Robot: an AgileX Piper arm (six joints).
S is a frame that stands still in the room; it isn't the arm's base.
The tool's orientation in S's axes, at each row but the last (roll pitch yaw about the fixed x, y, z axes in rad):
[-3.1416 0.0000 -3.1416]
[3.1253 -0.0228 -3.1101]
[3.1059 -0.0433 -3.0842]
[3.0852 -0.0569 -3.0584]
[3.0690 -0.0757 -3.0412]
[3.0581 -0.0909 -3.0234]
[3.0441 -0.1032 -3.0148]
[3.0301 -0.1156 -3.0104]
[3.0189 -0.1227 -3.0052]
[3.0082 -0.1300 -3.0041]
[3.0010 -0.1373 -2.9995]
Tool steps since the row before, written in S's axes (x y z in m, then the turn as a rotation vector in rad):
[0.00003 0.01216 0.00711 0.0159 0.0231 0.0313]
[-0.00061 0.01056 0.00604 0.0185 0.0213 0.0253]
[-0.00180 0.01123 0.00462 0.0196 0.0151 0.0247]
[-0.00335 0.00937 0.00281 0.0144 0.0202 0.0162]
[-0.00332 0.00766 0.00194 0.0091 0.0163 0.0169]
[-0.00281 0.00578 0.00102 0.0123 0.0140 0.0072]
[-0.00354 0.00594 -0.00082 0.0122 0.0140 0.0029]
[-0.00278 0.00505 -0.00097 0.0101 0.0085 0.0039]
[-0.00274 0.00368 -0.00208 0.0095 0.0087 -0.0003]
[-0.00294 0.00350 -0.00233 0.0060 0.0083 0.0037]
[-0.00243 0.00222 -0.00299 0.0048 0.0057 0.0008]
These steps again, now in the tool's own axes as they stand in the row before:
[-0.00003 0.01216 -0.00711 -0.0159 0.0231 -0.0313]
[0.00041 0.01067 -0.00586 -0.0186 0.0211 -0.0254]
[0.00135 0.01147 -0.00416 -0.0193 0.0149 -0.0250]
[0.00272 0.00975 -0.00211 -0.0151 0.0199 -0.0160]
[0.00268 0.00806 -0.00116 -0.0094 0.0165 -0.0165]
[0.00219 0.00612 -0.00032 -0.0132 0.0131 -0.0074]
[0.00266 0.00620 0.00171 -0.0135 0.0127 -0.0031]
[0.00197 0.00520 0.00180 -0.0106 0.0076 -0.0043]
[0.00194 0.00370 0.00281 -0.0106 0.0074 -0.0001]
[0.00211 0.00349 0.00312 -0.0065 0.0079 -0.0036]
[0.00166 0.00206 0.00357 -0.0054 0.0051 -0.0008]

